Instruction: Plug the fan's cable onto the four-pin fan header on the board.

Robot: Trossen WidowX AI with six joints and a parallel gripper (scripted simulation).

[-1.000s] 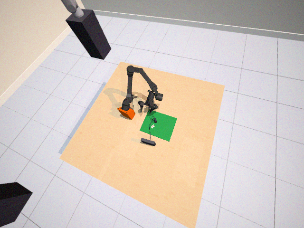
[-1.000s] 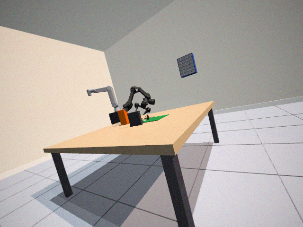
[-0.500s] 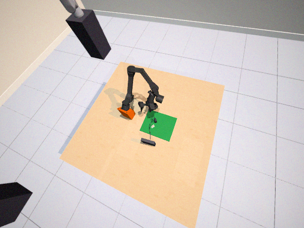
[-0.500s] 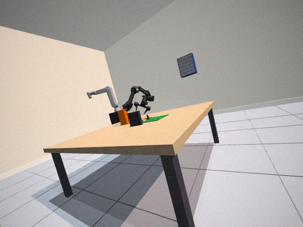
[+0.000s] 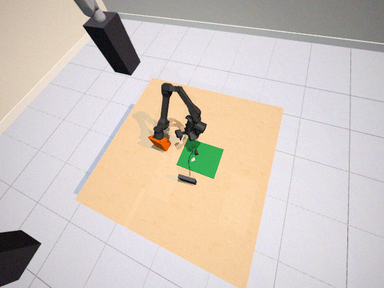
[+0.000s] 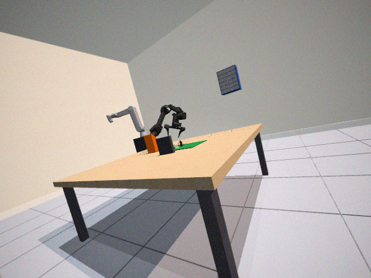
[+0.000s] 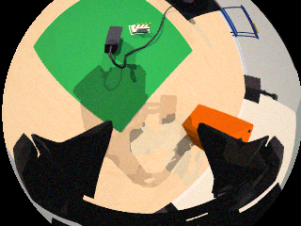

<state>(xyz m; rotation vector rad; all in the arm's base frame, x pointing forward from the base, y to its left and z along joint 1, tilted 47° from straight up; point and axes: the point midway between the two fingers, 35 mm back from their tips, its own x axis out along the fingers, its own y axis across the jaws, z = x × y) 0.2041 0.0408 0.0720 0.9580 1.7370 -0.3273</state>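
My gripper tip is 10 cm short of the black fan plug, 5 cm to the left of it and 7 cm above it. The rest, counted from my gripper tip: green board (14 cm ahead, 7 cm to the right, 10 cm below); four-pin fan header (9 cm ahead, 11 cm to the right, 9 cm below); black fan (12 cm ahead, 27 cm to the right, 3 cm below).
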